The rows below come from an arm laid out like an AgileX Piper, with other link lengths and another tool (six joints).
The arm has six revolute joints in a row. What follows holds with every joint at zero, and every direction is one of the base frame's.
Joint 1 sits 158.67 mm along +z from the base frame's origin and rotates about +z.
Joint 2 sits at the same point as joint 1 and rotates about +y.
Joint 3 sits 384.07 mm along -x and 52.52 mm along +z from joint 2 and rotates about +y.
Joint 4 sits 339.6 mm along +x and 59.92 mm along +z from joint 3 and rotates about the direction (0.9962, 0, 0.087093).
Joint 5 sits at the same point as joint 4 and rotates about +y.
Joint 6 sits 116.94 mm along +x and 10.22 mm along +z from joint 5 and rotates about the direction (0.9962, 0, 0.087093).
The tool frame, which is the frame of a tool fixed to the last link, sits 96.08 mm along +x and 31 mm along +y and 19.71 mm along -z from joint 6; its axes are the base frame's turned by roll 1.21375, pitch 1.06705 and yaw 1.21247 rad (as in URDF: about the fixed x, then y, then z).
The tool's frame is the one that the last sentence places.
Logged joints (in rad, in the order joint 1, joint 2, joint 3, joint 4, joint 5, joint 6), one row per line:
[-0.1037 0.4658 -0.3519 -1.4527 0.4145 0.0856]
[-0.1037 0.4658 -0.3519 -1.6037 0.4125 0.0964]
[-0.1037 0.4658 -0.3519 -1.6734 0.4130 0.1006]
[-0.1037 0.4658 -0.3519 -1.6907 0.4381 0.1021]
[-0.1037 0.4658 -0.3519 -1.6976 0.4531 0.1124]
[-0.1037 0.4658 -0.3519 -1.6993 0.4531 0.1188]
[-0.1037 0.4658 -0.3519 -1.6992 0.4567 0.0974]
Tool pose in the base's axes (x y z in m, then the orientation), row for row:
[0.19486 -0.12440 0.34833 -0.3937 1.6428 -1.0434]
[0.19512 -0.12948 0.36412 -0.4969 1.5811 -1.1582]
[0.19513 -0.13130 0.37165 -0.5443 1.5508 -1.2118]
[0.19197 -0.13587 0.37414 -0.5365 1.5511 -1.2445]
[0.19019 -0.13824 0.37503 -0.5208 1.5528 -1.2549]
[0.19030 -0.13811 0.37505 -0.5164 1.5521 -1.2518]
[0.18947 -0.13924 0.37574 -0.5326 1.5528 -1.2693]
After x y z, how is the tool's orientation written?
As a rotation vector, in radians.
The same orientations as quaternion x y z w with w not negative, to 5 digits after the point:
[-0.16607 0.69296 -0.44013 0.54636]
[-0.20824 0.66260 -0.48537 0.53104]
[-0.22727 0.64753 -0.50598 0.52252]
[-0.22328 0.64554 -0.51794 0.51493]
[-0.21661 0.64583 -0.52193 0.51340]
[-0.21492 0.64596 -0.52098 0.51491]
[-0.22103 0.64441 -0.52676 0.50834]

